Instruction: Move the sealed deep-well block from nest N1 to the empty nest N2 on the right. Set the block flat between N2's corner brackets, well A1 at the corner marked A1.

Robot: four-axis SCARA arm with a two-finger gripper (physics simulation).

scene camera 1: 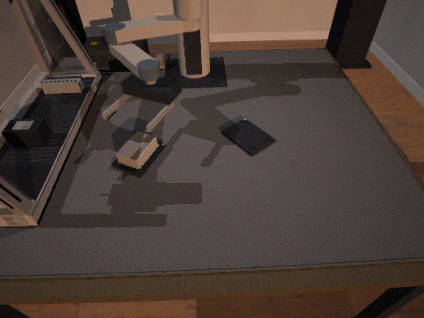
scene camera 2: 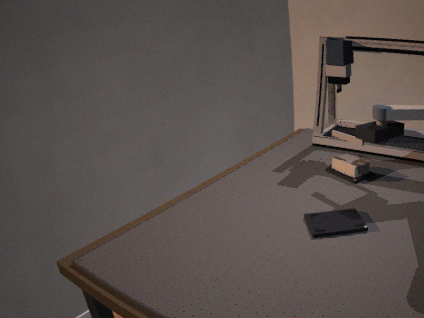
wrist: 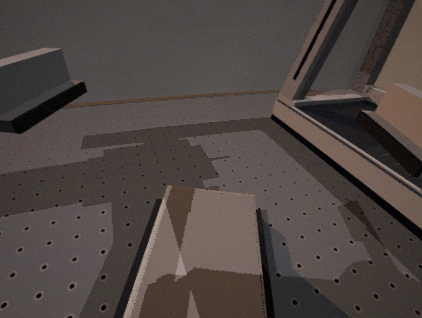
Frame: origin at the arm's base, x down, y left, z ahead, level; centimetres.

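Seen in the pictures: gripper, fingertip midpoint: (scene camera 1: 124, 122) (scene camera 2: 347, 129) (wrist: 222, 83); arm's base at its link origin: (scene camera 1: 195, 74).
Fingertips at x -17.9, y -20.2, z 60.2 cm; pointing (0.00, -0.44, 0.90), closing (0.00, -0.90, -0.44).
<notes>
Offsets run from my fingertips to a thing's top centre. "spot": to the spot under its first point.
The sealed deep-well block {dz -2.1, dx +11.2, dy +1.1 cm} (scene camera 1: 137, 151) (scene camera 2: 350, 167) (wrist: 220, 235), pale with a plain top, sits on a dark nest {spot: dz +5.5, dx +15.5, dy -1.1 cm} (scene camera 1: 129, 170) (scene camera 2: 340, 175) near the framed machine. It looks level, and dark nest edges show along both long sides in the wrist view. The lettering and well A1 cannot be made out. The other dark nest {dz -9.9, dx +15.1, dy +40.2 cm} (scene camera 1: 249, 136) (scene camera 2: 335, 223) is empty, with small raised corner brackets. My gripper (scene camera 1: 126, 122) (wrist: 222, 83) is wide open and empty, above the block and back towards the arm's base; its fingers do not touch the block.
The framed machine (scene camera 1: 64, 159) (scene camera 2: 367, 148) (wrist: 330, 152) stands beside the block's nest. Its deck holds a dark box {spot: dz -3.7, dx +5.1, dy -33.7 cm} (scene camera 1: 29, 132) and a pale strip-like rack {spot: dz -37.5, dx +8.4, dy -35.3 cm} (scene camera 1: 62, 86). The arm's column (scene camera 1: 205, 45) stands at the back. A dark post (scene camera 1: 356, 32) rises behind the table's far right corner.
</notes>
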